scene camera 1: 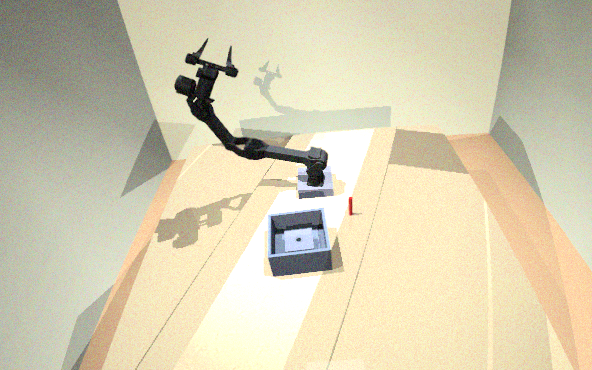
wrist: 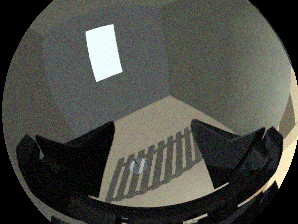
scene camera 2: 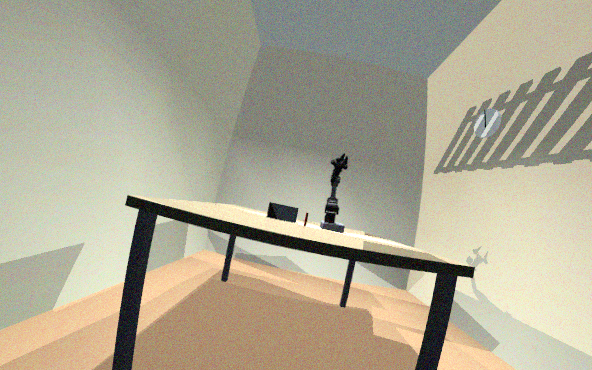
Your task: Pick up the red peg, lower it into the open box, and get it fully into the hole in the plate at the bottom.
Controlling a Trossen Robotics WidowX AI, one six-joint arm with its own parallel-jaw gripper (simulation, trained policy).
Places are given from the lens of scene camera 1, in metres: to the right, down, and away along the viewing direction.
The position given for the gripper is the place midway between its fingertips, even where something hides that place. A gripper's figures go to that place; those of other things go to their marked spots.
gripper [scene camera 1: 219,41]: -0.26, -0.49, 1.10
blue-grey box [scene camera 1: 319,259]: 0.07, 0.23, 1.03
